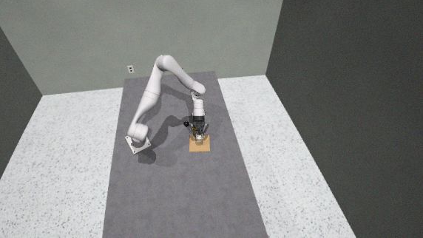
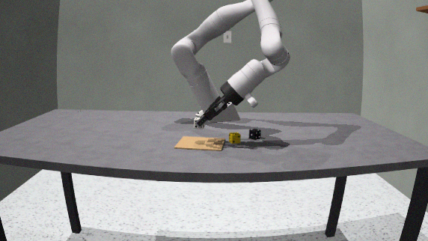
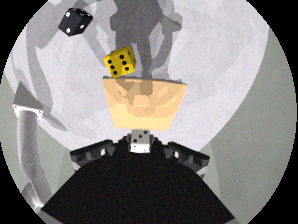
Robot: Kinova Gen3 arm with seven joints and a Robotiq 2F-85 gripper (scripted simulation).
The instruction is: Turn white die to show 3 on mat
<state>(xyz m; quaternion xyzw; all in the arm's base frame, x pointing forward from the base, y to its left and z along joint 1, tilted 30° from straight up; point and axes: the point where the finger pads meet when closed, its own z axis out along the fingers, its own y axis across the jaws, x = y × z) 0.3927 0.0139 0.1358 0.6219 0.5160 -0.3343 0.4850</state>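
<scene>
My hand is 7 cm above the tan mat. The rest, counted from my hand: white die: 1 cm to the right, 1 cm below; yellow die: 10 cm to the left, 6 cm below, 2 cm behind; black die: 18 cm to the left, 7 cm behind, 6 cm below.
</scene>
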